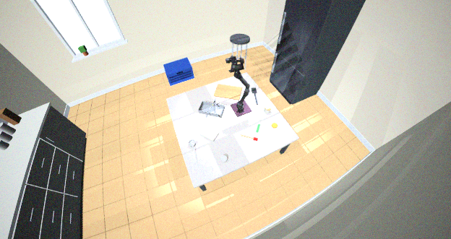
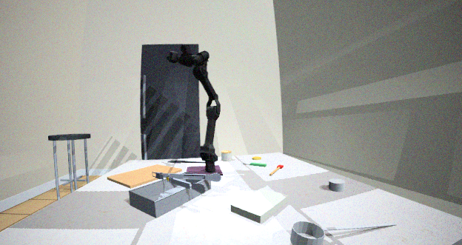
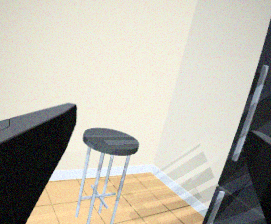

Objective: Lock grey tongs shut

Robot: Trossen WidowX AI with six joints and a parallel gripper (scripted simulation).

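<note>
Now: gripper tip 62 cm above the yellow piece, 32 cm short of it and 4 cm to the right of it. Also, from my gripper tip: spatula 69 cm below, 29 cm behind, 3 cm to the left; then wooden board 68 cm below, 16 cm to the right, 3 cm ahead; then grey roasting tin 66 cm below, 35 cm ahead, 6 cm to the left.
</note>
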